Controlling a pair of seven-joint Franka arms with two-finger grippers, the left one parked.
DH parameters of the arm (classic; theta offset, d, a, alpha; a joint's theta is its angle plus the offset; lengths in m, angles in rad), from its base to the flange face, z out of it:
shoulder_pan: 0 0.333 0 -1.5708
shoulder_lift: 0 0 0 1.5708
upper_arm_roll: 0 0.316 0.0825 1.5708
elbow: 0 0 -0.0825 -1.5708
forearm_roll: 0 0.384 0 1.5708
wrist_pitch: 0 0 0.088 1.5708
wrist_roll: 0 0.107 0 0
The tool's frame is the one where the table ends.
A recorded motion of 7 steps. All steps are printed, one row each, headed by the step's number.
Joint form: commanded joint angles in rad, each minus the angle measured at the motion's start. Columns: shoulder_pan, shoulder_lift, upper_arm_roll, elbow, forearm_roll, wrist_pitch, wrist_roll.
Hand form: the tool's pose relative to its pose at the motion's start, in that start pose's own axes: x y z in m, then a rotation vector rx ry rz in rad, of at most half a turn. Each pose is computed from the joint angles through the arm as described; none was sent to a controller.
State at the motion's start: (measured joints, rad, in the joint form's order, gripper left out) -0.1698 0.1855 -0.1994 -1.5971 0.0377 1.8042 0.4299
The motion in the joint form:
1: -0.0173 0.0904 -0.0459 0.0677 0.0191 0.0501 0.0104
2: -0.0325 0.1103 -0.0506 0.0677 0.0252 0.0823 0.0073
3: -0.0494 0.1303 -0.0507 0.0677 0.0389 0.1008 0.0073
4: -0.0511 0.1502 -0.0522 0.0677 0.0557 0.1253 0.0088
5: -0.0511 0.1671 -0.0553 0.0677 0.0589 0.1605 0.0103
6: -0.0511 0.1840 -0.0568 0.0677 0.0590 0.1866 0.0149
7: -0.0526 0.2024 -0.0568 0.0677 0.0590 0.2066 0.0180
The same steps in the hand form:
1: 0.0384 0.0169 0.0184 0.0009 0.0345 0.0725
2: 0.0486 0.0252 0.0280 0.0048 0.0472 0.0902
3: 0.0566 0.0324 0.0392 0.0111 0.0437 0.1108
4: 0.0615 0.0308 0.0499 0.0226 0.0449 0.1205
5: 0.0672 0.0300 0.0575 0.0273 0.0637 0.1259
6: 0.0716 0.0290 0.0662 0.0265 0.0748 0.1316
7: 0.0754 0.0282 0.0765 0.0228 0.0787 0.1358

